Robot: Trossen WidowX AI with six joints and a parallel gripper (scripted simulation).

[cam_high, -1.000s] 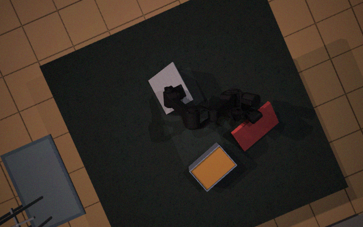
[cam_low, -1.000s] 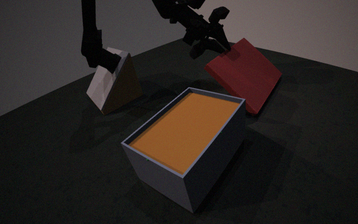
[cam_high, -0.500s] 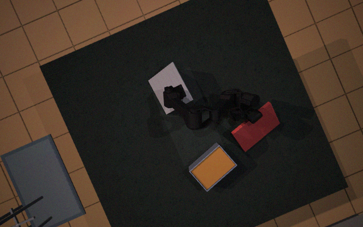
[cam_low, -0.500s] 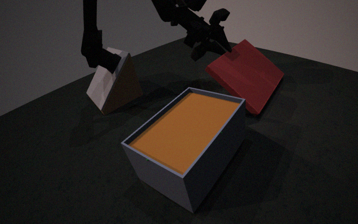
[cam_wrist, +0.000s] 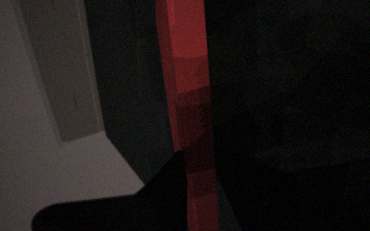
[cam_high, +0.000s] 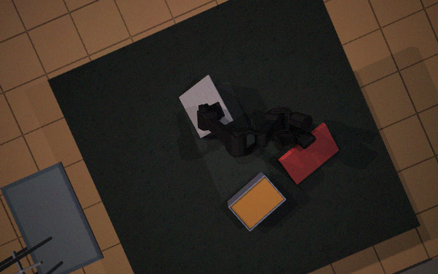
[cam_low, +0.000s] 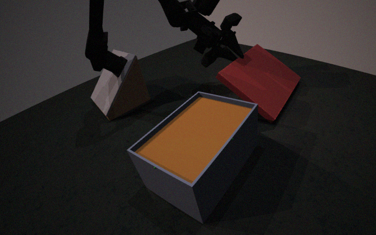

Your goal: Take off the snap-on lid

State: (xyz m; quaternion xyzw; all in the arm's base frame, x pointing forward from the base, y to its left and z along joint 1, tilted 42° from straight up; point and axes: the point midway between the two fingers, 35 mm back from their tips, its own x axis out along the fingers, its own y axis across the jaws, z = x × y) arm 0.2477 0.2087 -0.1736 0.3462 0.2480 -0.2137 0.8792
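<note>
Right now the red lid is 7 cm ahead of my gripper tip, 4 cm below it and 2 cm to the left of it. The rest, counted from my gripper tip: grey storage box (28 cm to the right, 15 cm ahead, 5 cm below).
</note>
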